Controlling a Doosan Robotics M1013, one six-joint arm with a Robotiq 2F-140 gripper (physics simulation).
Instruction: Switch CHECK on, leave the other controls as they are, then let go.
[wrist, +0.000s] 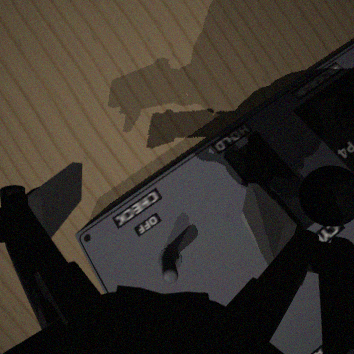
In view: my gripper (164, 190) and a grey control panel (191, 209).
